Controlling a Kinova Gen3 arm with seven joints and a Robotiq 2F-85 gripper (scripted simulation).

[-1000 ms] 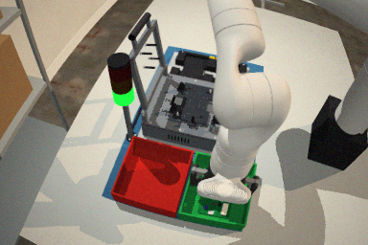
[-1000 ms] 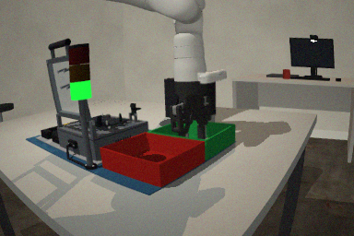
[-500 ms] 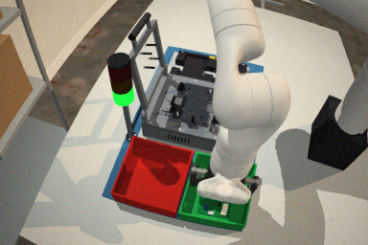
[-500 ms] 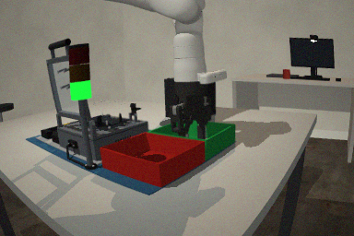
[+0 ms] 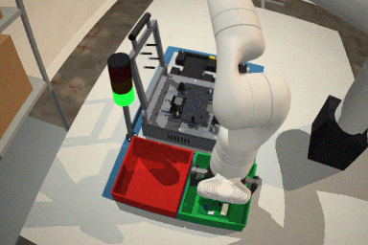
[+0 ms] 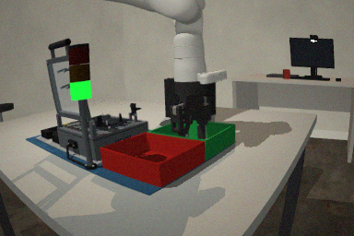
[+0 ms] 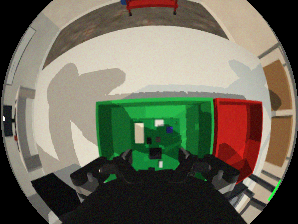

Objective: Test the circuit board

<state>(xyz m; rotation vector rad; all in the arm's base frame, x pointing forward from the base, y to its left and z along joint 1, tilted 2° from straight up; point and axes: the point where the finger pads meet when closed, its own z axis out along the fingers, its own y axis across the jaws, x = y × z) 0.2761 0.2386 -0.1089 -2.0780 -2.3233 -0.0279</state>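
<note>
Now: the green bin right at my hand. The rest, counted from my hand: tester lid: 240 mm ahead, 170 mm to the right, 170 mm above; green circuit board: 10 mm below; red bin: 150 mm ahead, 20 mm to the left.
</note>
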